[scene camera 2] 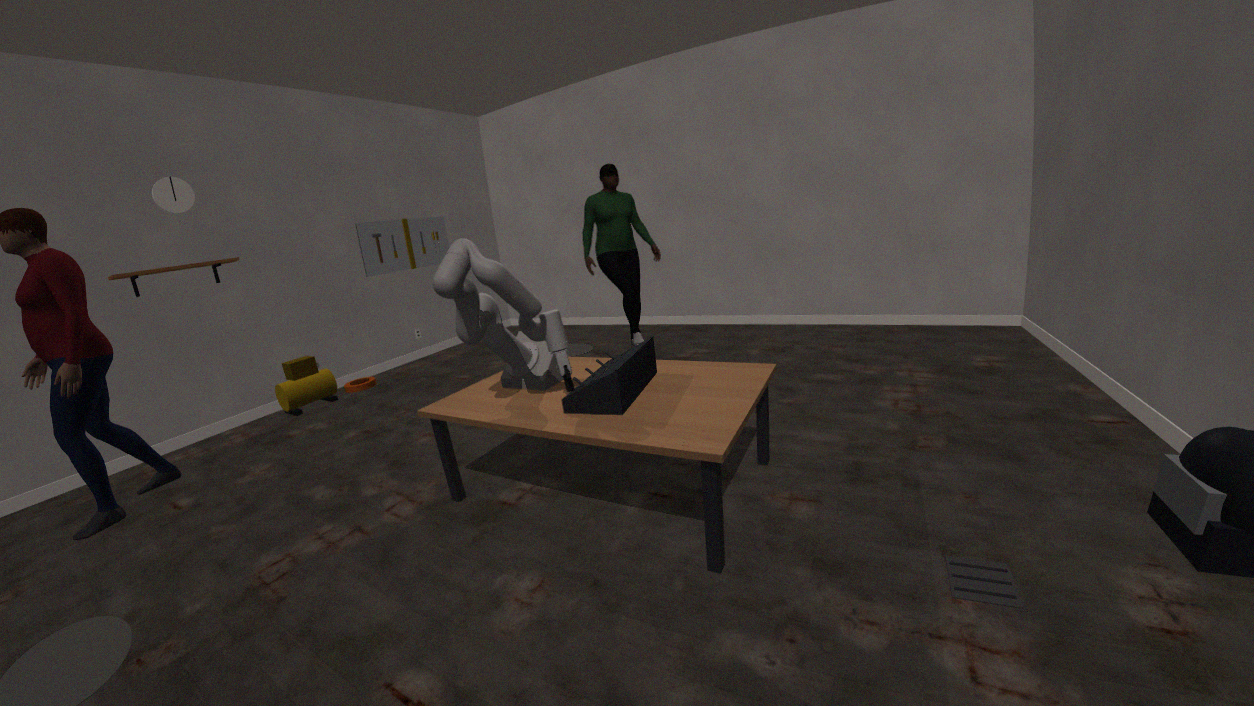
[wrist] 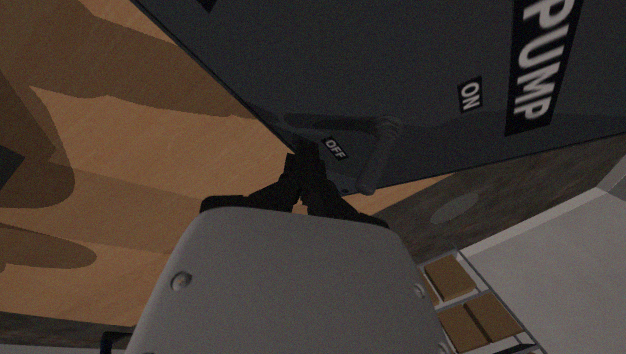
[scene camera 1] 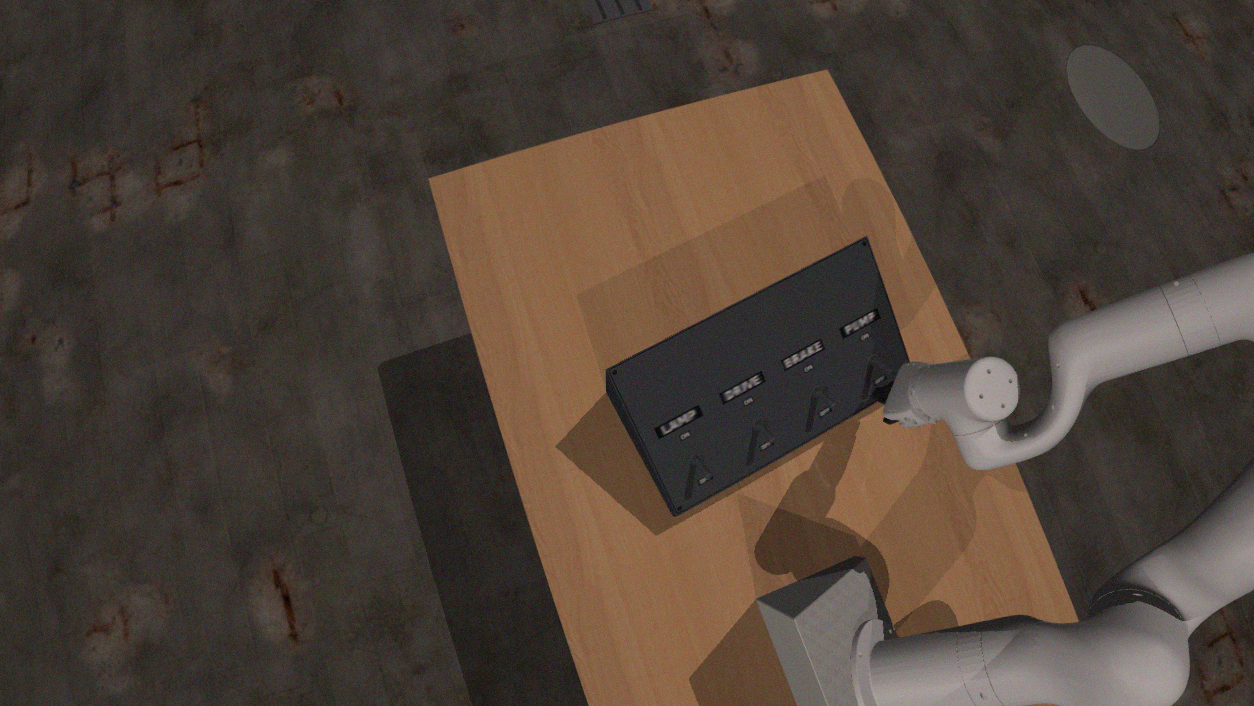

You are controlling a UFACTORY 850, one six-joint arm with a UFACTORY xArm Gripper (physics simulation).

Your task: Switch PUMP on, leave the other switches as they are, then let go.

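The dark sloped switch panel [scene camera 1: 737, 346] [scene camera 2: 628, 381] [wrist: 350, 55] stands on the table. Its labels read LAMP [scene camera 1: 678, 421], DRIVE [scene camera 1: 742, 386], BRAKE [scene camera 1: 802, 354] and PUMP [scene camera 1: 859, 323] [wrist: 542, 70]. The PUMP lever [wrist: 378, 160] is a dark rod pointing down toward the panel's lower corner, near the OFF label [wrist: 335, 148] and away from the ON label [wrist: 470, 94]. In scene camera 1 the levers look alike, all on the OFF side. My gripper [scene camera 2: 568, 383] [wrist: 303, 155] is shut and empty, at the panel's lower edge beside OFF, apart from the lever in the wrist view.
The wooden table [scene camera 1: 526, 263] [scene camera 2: 693, 429] carries the panel and the grey arm base [scene camera 1: 816, 613]. The forearm [scene camera 1: 1132, 324] reaches in from the right in scene camera 1. One person in green [scene camera 2: 614, 223] and one in red [scene camera 2: 57, 302] are in the room.
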